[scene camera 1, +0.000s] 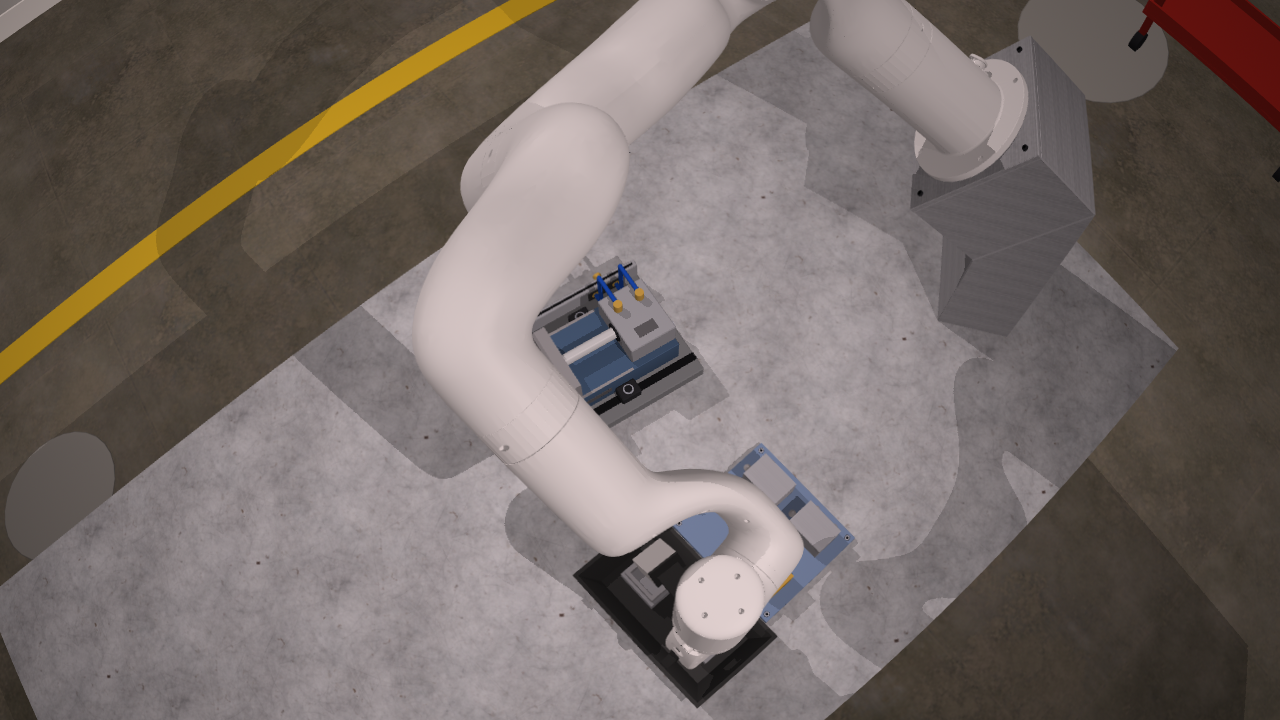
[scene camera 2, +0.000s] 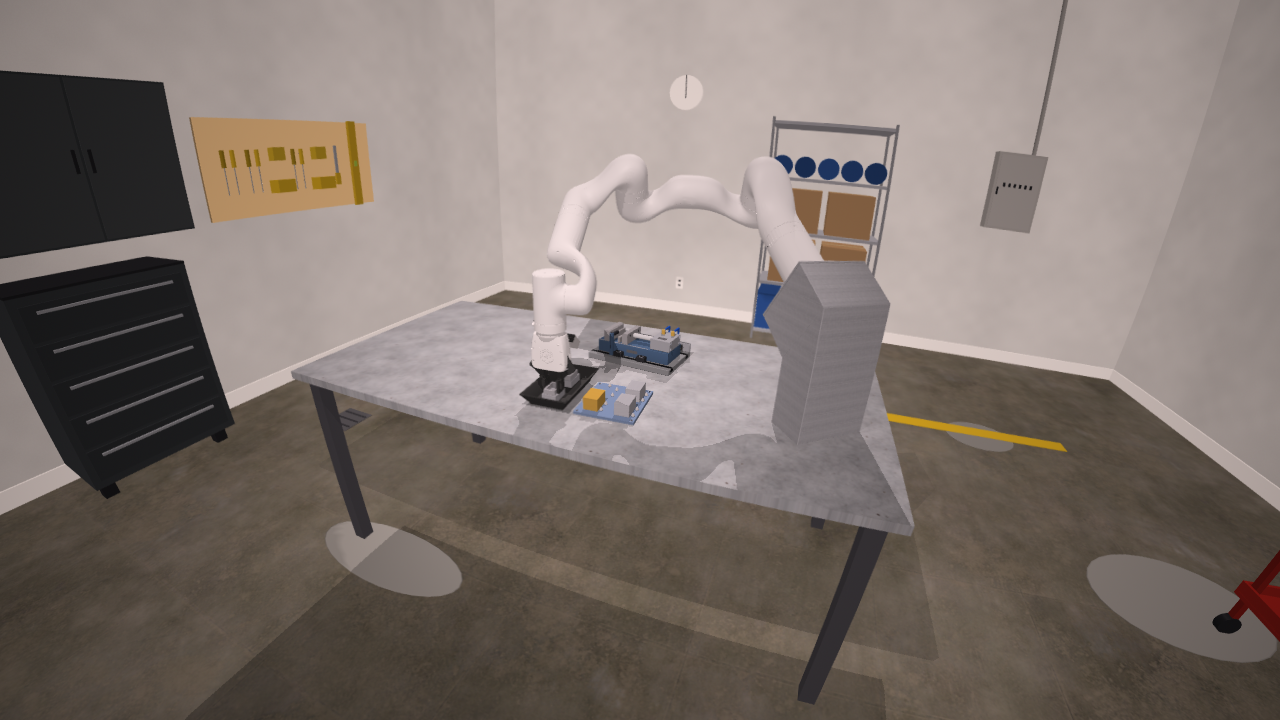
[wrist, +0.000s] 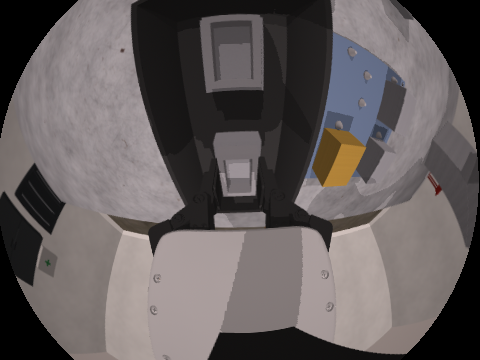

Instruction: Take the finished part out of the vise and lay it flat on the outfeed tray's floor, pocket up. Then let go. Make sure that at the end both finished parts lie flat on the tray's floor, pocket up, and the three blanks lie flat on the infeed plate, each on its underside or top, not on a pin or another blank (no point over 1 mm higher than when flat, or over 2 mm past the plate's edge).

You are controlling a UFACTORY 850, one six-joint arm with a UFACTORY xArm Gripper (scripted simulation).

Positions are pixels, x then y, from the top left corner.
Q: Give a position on a vise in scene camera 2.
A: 656, 356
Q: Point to a vise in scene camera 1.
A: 607, 362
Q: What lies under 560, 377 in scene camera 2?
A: The gripper.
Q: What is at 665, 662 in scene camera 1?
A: The gripper.
